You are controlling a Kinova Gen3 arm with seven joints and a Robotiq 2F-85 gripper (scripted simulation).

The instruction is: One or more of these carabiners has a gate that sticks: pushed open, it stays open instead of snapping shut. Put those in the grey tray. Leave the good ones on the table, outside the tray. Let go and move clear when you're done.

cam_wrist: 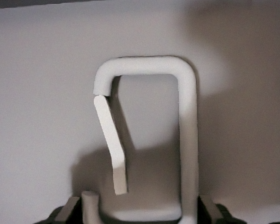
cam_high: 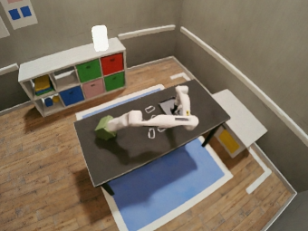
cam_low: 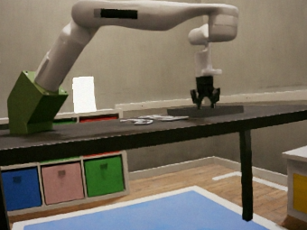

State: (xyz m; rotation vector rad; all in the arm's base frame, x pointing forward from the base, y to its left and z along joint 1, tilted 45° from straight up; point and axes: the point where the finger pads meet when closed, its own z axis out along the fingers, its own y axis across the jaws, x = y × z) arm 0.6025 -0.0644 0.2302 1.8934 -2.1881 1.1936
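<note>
The grey tray lies 3 cm to the left of my hand, 1 cm below it and 1 cm ahead of it.
</note>
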